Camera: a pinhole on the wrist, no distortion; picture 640 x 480 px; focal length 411.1 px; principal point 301.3 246.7 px. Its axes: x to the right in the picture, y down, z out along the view. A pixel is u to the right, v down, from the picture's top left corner.
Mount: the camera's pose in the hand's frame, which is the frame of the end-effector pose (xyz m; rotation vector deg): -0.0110 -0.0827 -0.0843 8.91 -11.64 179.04
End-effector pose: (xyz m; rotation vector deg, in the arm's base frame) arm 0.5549 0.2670 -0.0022 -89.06 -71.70 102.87
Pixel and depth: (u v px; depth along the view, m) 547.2 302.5 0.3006
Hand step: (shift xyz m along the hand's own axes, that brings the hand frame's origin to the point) -0.1608 -0.1621 0.2249
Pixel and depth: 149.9 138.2 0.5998
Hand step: 0.2699 -0.0034 0.5060
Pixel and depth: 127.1 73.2 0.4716
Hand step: 0.2368 0.0536 0.3868
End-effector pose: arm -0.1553 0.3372 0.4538 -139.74 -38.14 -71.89
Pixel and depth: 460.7 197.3 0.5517
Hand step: -0.1687 -0.0884 0.4898
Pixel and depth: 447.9 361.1 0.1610
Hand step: -0.0528 -0.1480 0.0745
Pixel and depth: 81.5 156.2 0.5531
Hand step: 0.3393 -0.0335 0.4478
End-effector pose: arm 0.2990 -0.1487 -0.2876 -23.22 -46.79 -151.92
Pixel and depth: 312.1 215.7 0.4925
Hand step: 0.0251 -0.1096 0.4077
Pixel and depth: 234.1 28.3 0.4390
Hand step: 0.1066 0.0917 0.3718
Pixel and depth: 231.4 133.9 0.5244
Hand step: 0.1312 -0.0079 0.4428
